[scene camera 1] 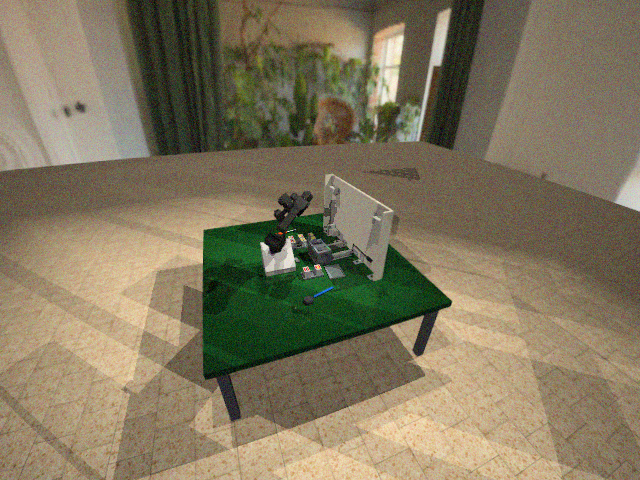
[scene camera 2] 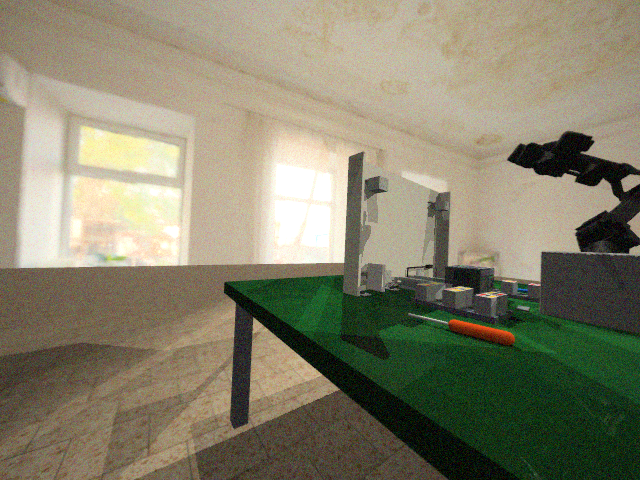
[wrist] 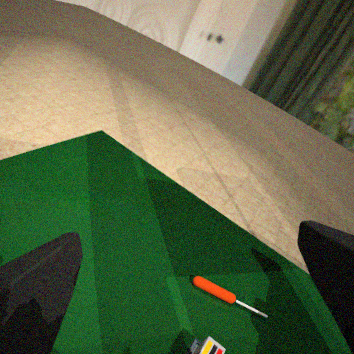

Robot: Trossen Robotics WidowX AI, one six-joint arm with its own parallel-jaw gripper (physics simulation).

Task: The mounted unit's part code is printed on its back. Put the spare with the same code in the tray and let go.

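Places are measured from the arm's base along level axes (x left, y down, z back), in metres.
Pixels of known places: gripper, fingertip midpoint: point(scene camera 1: 278, 206) point(scene camera 2: 573, 162) point(wrist: 190, 238); arm's base, origin of the base link: point(scene camera 2: 605, 266).
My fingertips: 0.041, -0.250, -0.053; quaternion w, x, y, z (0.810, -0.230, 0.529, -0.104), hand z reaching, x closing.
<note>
Ahead of a thing's pixels: the offset from my fingertips to its top centre, as dx, dy, dz. "spot": to the spot under its first point. Level surfaces: height alone.
My gripper point(scene camera 2: 517, 155) point(wrist: 190, 238) is open and empty, high above the table and tilted; in the wrist view its two dark fingers stand wide apart. A dark grey box point(scene camera 1: 320, 250) point(scene camera 2: 469, 277), possibly the mounted unit, stands before the upright panel; no code on it is readable. Three grey spare blocks with coloured labels {+0.159, +0.330, -0.276} point(scene camera 2: 428, 291) {+0.166, +0.330, -0.199} point(scene camera 2: 457, 298) {+0.171, +0.330, -0.126} point(scene camera 2: 490, 304) stand in a row on a dark holder. Two more blocks {-0.221, +0.330, -0.083} point(scene camera 1: 306, 270) {-0.228, +0.330, -0.155} point(scene camera 1: 317, 268) stand on the other side. One labelled block {spot: +0.184, +0.330, -0.124} point(wrist: 212, 346) shows at the wrist view's bottom edge. A flat grey tray {-0.254, +0.373, -0.259} point(scene camera 1: 334, 272) lies beside the two blocks.
A large white panel point(scene camera 1: 355, 209) point(scene camera 2: 400, 222) stands upright on the green table {dy +0.383} point(scene camera 1: 258, 330) point(scene camera 2: 558, 392). An orange-handled screwdriver {+0.332, +0.361, -0.139} point(scene camera 2: 480, 332) point(wrist: 214, 289) lies near the row of three. A blue stick {-0.398, +0.371, -0.114} point(scene camera 1: 324, 291) with a dark round piece {-0.430, +0.363, -0.010} point(scene camera 1: 308, 300) lies nearer the front. The arm's white base point(scene camera 1: 279, 262) stands beside the blocks.
</note>
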